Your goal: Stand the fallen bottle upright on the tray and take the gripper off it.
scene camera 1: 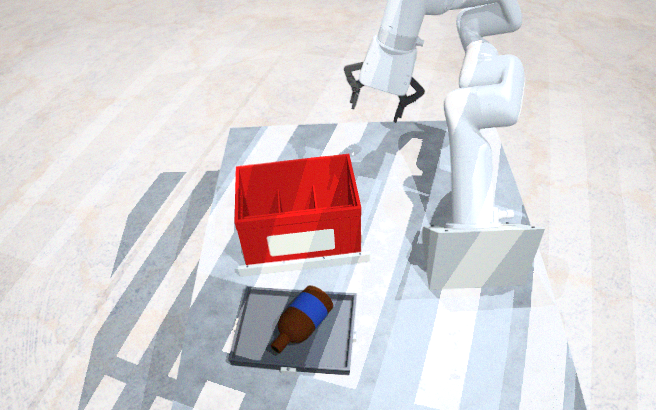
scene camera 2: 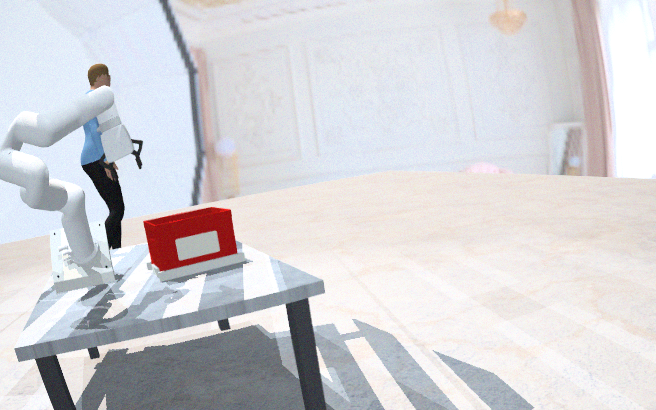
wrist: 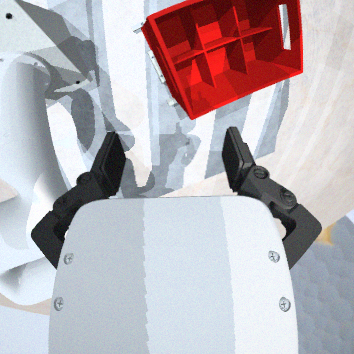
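Pixels of known places: gripper, fingertip midpoint: (scene camera 1: 374, 113) (scene camera 2: 128, 174) (wrist: 171, 141); arm's base at its link origin: (scene camera 1: 473, 227) (scene camera 2: 83, 249) (wrist: 16, 76).
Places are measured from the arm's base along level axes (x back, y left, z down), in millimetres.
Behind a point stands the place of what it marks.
Observation:
A brown bottle (scene camera 1: 303, 322) {x -393, y 170, z 46 mm} with a blue band lies on its side on the grey tray (scene camera 1: 256, 325) {x -500, y 126, z 112 mm} in scene camera 1, its neck pointing to the front left and its base to the back right. The bottle and the tray do not show in scene camera 2 or in the wrist view. My gripper (scene camera 1: 375, 114) {x -207, y -141, z -229 mm} (wrist: 171, 141) {x -207, y -141, z -229 mm} is open and empty. It hangs high above the far end of the table, beyond the red crate and well away from the bottle. In scene camera 2 part of the gripper shows beside the arm.
A red crate (scene camera 1: 304, 220) {x -373, y -34, z -39 mm} (scene camera 2: 165, 250) {x -277, y -223, z 25 mm} (wrist: 182, 90) {x -258, y -163, z -58 mm} with compartments stands on the table (scene camera 1: 395, 325) {x -199, y 157, z 117 mm} (scene camera 2: 260, 295) {x -422, y -602, z 117 mm} between the gripper's side and the tray, with a white strip (scene camera 1: 305, 265) {x -383, y -22, z 101 mm} along its base. The arm's base block (scene camera 1: 480, 260) {x -4, y 83, z 16 mm} stands to the right. A person (scene camera 2: 92, 142) stands behind the arm.

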